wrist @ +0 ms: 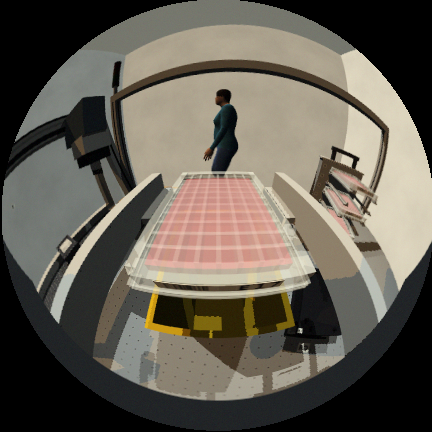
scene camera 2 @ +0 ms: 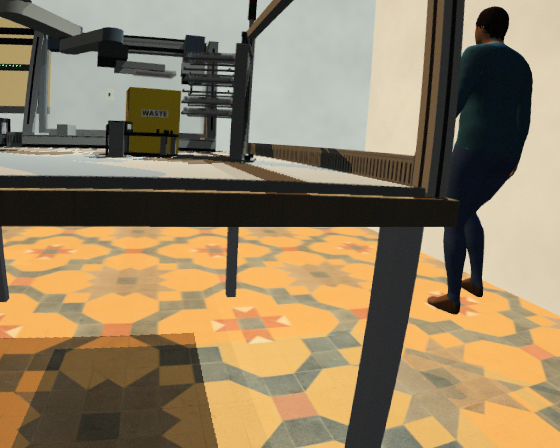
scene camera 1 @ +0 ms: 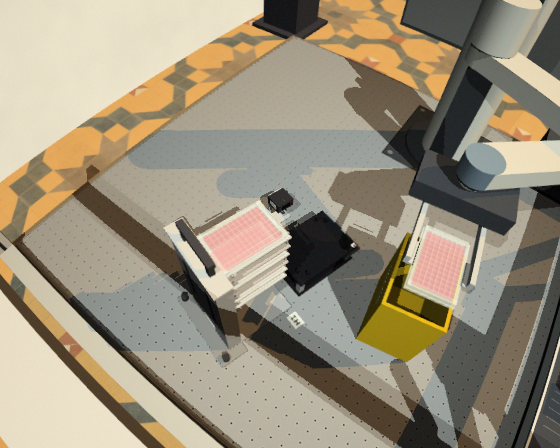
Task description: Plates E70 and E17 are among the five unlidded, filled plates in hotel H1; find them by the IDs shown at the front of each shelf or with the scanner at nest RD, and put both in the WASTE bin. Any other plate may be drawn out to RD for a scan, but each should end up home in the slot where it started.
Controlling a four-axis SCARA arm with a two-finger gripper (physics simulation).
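Places are measured from the arm's base along level axes (x ahead, y left, z up), in centimetres.
Where they show: gripper, fingertip midpoint: [wrist: 217, 180] [scene camera 2: 161, 70] [scene camera 1: 438, 273]; arm's base at its link origin: [scene camera 1: 442, 151].
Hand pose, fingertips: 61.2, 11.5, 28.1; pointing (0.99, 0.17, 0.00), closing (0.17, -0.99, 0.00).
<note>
Each offset is from my fingertips to the top centre of the thing, as dx, dy, dz. "pt": to the spot under its first point.
My gripper [scene camera 1: 439, 274] [scene camera 2: 171, 74] [wrist: 217, 180] is shut on a filled plate {-2.3, -0.4, -0.3} [scene camera 1: 442, 260] [wrist: 217, 225], with one finger along each long side. The plate is level, with pink wells. Its front label is too steep to read in the wrist view. It is held above the yellow WASTE bin {-2.4, -0.5, -6.8} [scene camera 1: 400, 327] [scene camera 2: 154, 127] [wrist: 207, 324], partly covering the bin's open top in scene camera 1. Hotel H1 [scene camera 1: 229, 320] [scene camera 2: 240, 100] [wrist: 322, 175] holds a stack of plates, the top one {+13.3, -28.6, +0.0} [scene camera 1: 243, 237] showing pink wells. The IDs on its shelves are not readable. The black nest RD {-3.7, -23.7, -19.8} [scene camera 1: 320, 252] [wrist: 317, 305] holds no plate.
A small black scanner {-8.7, -36.4, -18.4} [scene camera 1: 281, 200] stands behind the nest, near the hotel. A white label {pt +10.7, -17.6, -26.8} [scene camera 1: 295, 320] lies on the table in front of the hotel. The arm's column [scene camera 1: 465, 100] rises behind the bin. A person [scene camera 2: 495, 95] [wrist: 225, 130] stands beyond the table frame.
</note>
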